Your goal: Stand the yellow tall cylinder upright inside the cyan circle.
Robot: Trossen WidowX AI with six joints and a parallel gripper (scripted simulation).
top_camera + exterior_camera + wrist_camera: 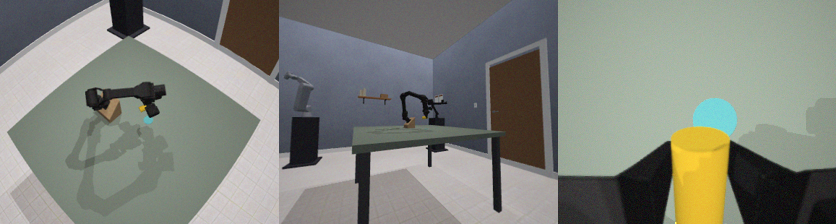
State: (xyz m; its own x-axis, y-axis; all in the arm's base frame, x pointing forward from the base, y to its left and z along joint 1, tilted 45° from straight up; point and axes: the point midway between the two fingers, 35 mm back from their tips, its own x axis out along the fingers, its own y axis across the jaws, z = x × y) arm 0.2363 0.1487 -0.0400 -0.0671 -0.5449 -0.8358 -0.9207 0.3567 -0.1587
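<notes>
The cyan circle lies 160 mm below my hand. From my hand the other things lie so: yellow tall cylinder (10 mm behind, 10 mm to the right, 30 mm below).
</notes>
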